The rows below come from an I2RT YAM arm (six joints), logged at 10 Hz.
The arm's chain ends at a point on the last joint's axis. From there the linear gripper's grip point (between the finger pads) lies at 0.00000 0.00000 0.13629 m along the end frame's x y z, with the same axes.
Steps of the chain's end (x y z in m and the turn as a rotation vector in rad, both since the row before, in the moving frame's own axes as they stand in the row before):
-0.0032, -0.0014, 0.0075, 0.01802, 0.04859, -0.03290
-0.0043, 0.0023, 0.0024, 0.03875, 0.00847, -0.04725
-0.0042, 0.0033, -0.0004, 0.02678, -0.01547, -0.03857
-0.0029, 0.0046, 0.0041, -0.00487, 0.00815, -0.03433
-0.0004, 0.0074, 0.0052, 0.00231, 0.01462, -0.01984
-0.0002, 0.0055, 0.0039, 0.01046, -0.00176, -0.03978
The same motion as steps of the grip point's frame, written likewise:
0.0034, -0.0040, 0.0073, 0.01802, 0.04859, -0.03290
-0.0033, -0.0030, 0.0023, 0.03875, 0.00847, -0.04725
-0.0064, -0.0003, -0.0005, 0.02678, -0.01547, -0.03857
-0.0018, 0.0052, 0.0041, -0.00487, 0.00815, -0.03433
0.0016, 0.0071, 0.0052, 0.00231, 0.01462, -0.01984
-0.0005, 0.0041, 0.0039, 0.01046, -0.00176, -0.03978

